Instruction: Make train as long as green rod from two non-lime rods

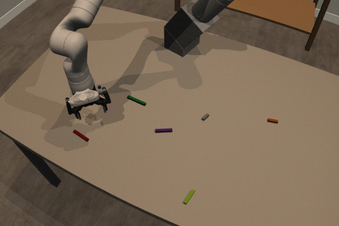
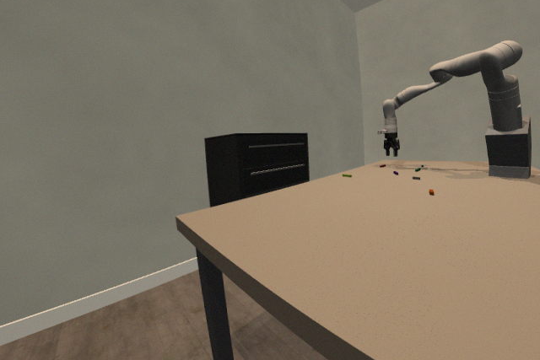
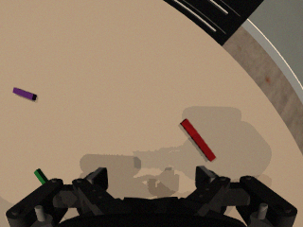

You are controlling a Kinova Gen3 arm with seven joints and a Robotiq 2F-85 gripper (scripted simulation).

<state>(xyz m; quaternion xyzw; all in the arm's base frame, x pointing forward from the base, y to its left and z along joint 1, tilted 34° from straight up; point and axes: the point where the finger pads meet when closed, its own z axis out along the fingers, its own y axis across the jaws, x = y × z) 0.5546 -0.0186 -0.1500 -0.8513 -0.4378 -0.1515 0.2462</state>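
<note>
Now: hand 140 mm past the blue rod, 120 mm to the left of it and 70 mm above it. Also, from my hand: green rod: 180 mm behind, 50 mm to the left, 70 mm below; then red rod: 70 mm ahead, 20 mm to the right, 70 mm below; then purple rod: 120 mm behind, 210 mm to the left, 70 mm below.
</note>
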